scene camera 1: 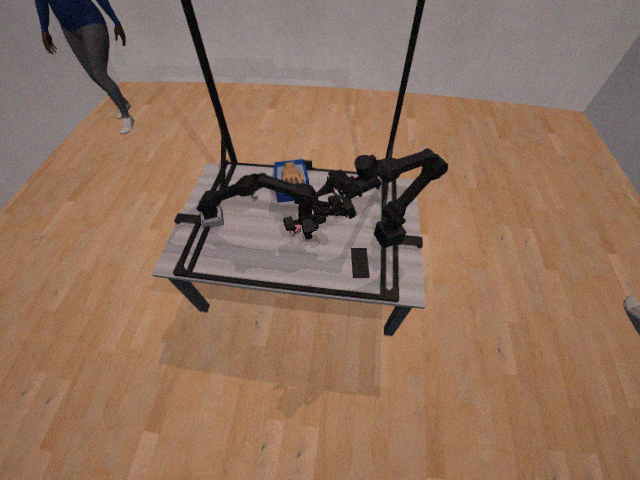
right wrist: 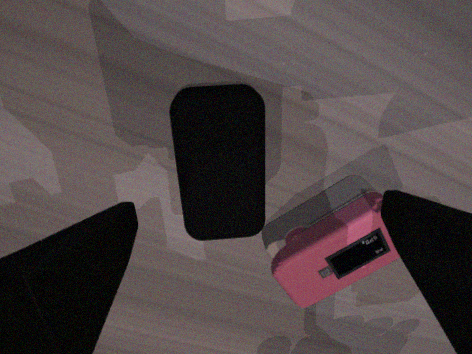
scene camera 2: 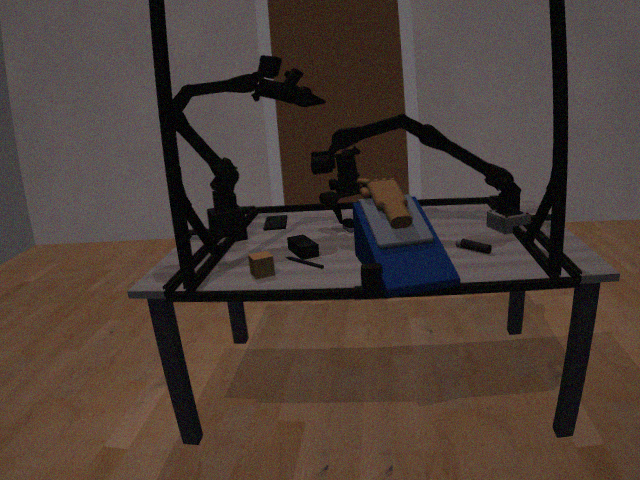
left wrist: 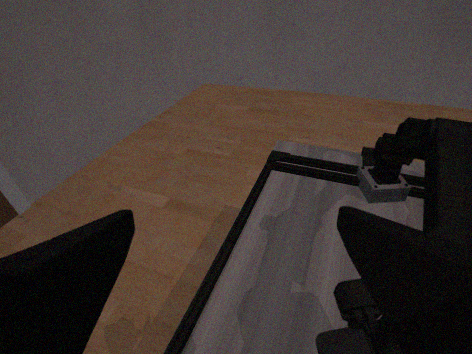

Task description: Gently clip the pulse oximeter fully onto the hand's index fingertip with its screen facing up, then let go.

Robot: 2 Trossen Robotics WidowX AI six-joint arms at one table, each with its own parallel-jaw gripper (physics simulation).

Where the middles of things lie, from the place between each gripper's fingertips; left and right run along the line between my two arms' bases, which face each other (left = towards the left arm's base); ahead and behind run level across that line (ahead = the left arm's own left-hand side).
I see my left gripper 48 cm past the blue stand (scene camera 2: 411,269), 36 cm above it and 23 cm to the left of it.
My right gripper is now 34 cm past the blue stand, 13 cm to the left of it and 1 cm below it.
